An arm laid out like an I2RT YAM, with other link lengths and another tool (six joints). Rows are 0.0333 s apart.
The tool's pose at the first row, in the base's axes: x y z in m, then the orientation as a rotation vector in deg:
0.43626, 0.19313, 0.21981, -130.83, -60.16, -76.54
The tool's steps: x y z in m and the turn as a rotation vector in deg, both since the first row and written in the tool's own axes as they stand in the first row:
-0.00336, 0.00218, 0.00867, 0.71, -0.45, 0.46
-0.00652, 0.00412, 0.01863, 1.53, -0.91, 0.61
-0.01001, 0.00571, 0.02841, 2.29, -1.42, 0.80
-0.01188, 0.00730, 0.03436, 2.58, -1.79, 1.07
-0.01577, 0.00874, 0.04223, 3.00, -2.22, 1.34
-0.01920, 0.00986, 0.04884, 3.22, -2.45, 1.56
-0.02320, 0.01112, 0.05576, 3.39, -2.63, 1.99
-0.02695, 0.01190, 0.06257, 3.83, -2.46, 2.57
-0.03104, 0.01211, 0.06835, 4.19, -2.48, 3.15
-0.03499, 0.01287, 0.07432, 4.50, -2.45, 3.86
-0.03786, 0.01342, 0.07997, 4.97, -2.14, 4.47
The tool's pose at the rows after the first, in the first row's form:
0.44226, 0.19510, 0.21265, -130.83, -60.02, -75.33
0.44896, 0.19806, 0.20495, -130.67, -60.33, -74.14
0.45520, 0.20102, 0.19703, -130.61, -60.57, -72.93
0.45951, 0.20250, 0.19249, -130.78, -60.46, -72.22
0.46432, 0.20429, 0.18522, -130.91, -60.42, -71.34
0.46825, 0.20578, 0.17897, -130.99, -60.31, -70.85
0.47229, 0.20710, 0.17209, -131.12, -59.89, -70.37
0.47600, 0.20880, 0.16542, -130.76, -59.28, -69.97
0.47855, 0.21015, 0.15895, -130.63, -58.71, -69.44
0.48166, 0.21130, 0.15256, -130.52, -57.93, -68.96
0.48474, 0.21288, 0.14723, -130.02, -57.27, -68.67

